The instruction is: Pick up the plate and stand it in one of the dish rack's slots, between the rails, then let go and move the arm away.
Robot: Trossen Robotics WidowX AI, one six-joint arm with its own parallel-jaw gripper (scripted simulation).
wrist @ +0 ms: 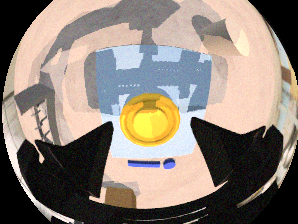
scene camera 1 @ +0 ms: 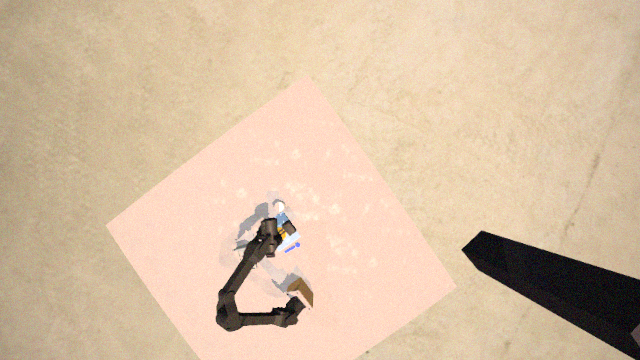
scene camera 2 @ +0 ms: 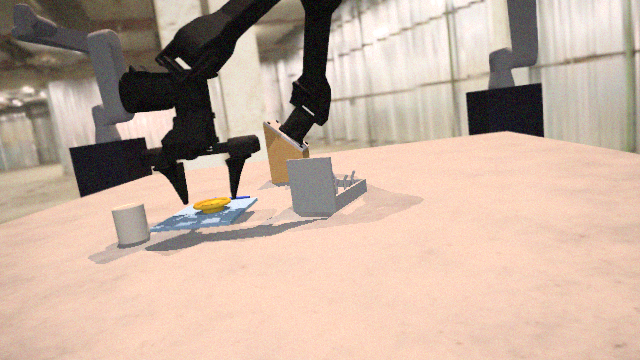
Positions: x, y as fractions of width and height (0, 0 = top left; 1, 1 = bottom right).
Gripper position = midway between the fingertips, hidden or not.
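My gripper (scene camera 2: 0.33, 0.56), (wrist: 0.51, 0.55): open, holding nothing. Cream cup (scene camera 2: 0.21, 0.62), (wrist: 0.75, 0.17). Grey dish rack (scene camera 2: 0.49, 0.52), (wrist: 0.14, 0.44). Light blue mat (scene camera 2: 0.30, 0.61). Yellow plate (wrist: 0.50, 0.54).
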